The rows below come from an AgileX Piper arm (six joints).
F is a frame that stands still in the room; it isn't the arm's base.
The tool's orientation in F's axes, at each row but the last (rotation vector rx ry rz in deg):
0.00, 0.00, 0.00
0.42, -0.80, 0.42
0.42, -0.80, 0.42
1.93, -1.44, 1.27
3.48, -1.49, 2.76
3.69, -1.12, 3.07
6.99, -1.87, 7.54
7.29, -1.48, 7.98
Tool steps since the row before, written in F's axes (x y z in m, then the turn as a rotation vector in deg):
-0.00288, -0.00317, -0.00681, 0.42, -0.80, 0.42
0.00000, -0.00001, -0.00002, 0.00, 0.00, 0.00
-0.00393, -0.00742, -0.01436, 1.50, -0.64, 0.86
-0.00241, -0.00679, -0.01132, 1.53, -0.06, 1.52
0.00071, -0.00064, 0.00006, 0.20, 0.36, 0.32
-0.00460, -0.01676, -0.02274, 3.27, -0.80, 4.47
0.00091, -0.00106, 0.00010, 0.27, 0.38, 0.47
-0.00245, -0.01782, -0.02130, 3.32, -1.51, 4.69
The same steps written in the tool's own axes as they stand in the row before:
-0.00288, -0.00317, -0.00681, 0.42, -0.80, 0.42
0.00000, -0.00001, -0.00002, 0.00, 0.00, 0.00
-0.00418, -0.00750, -0.01425, 1.51, -0.64, 0.84
-0.00284, -0.00711, -0.01102, 1.57, -0.04, 1.48
0.00068, -0.00067, 0.00008, 0.23, 0.37, 0.29
-0.00596, -0.01790, -0.02152, 3.32, -0.69, 4.45
0.00077, -0.00115, 0.00021, 0.34, 0.39, 0.41
-0.00560, -0.01982, -0.01879, 3.24, -1.36, 4.79

